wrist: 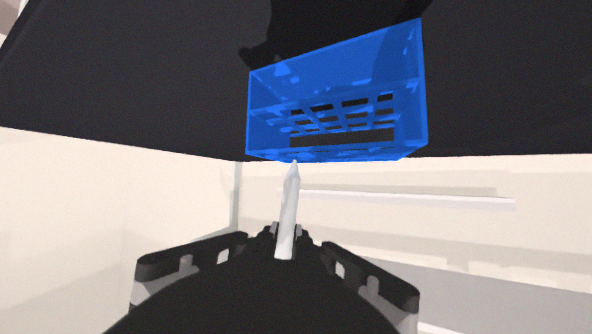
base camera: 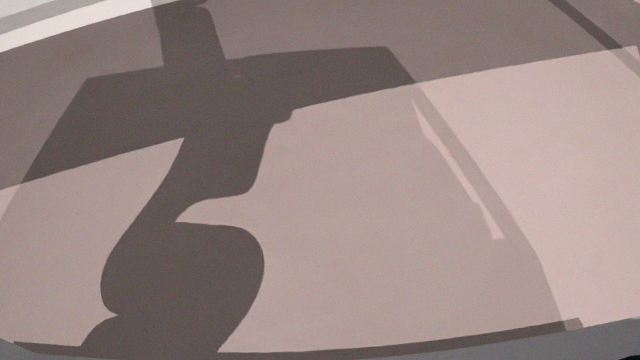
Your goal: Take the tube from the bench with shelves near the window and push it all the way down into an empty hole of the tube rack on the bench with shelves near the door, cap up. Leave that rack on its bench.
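Frame: origin at the arm's base, x right, y ahead, z up, level; metres.
Seen in the pictures: gripper, between the fingertips: (wrist: 286, 232).
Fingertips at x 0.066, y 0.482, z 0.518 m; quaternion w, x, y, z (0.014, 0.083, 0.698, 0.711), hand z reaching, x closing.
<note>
Offsets run from my fingertips to a thing's middle. Level surfaces: height alone.
My gripper (wrist: 286, 232) is shut on the tube {dx -0.003, dy -0.007, dz -0.017 m} (wrist: 288, 207), which shows pale and whitish in the wrist view. The tube's pointed end sticks out beyond the fingertips and shows just below the rack's lower edge in the picture. The blue tube rack {dx -0.041, dy -0.015, dz -0.114 m} (wrist: 336, 102) lies past the fingertips, against the dark bench top {dz -0.153 m} (wrist: 125, 85). Rows of square openings show in the rack, and no tube is seen in them. Whether the tube's tip touches the rack cannot be told. The tube's cap is hidden. The tube, rack and gripper do not show in the base camera view.
In the wrist view a white rail (wrist: 410, 199) runs along a pale wall (wrist: 65, 200), with a grey surface {dz +0.285 m} (wrist: 500, 295) at lower right. The base camera view shows the pinkish floor {dz -0.914 m} (base camera: 360, 225) with dark shadows across it.
</note>
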